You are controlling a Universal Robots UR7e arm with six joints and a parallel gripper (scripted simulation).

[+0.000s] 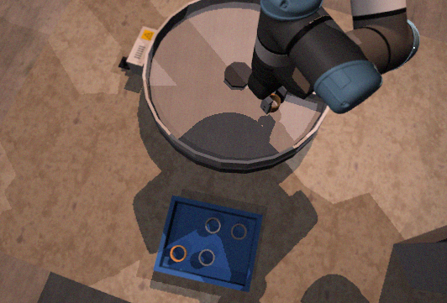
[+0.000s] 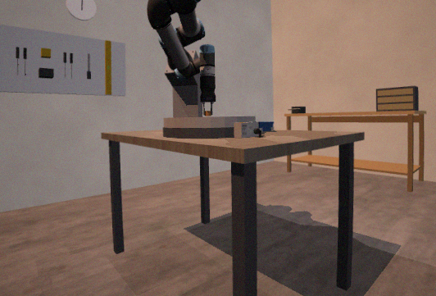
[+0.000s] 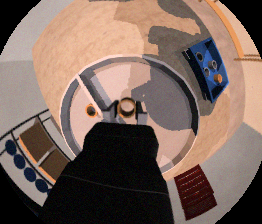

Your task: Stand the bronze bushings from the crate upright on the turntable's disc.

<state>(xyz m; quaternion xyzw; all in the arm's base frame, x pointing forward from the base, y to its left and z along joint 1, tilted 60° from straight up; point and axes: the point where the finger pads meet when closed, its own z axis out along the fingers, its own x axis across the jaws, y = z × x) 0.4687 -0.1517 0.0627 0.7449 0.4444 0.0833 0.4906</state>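
The turntable disc is 8 cm to the right of my hand, 8 cm ahead of it and 6 cm below it. The rest, counted from my hand: blue crate (29 cm to the left, 10 cm ahead, 9 cm below).
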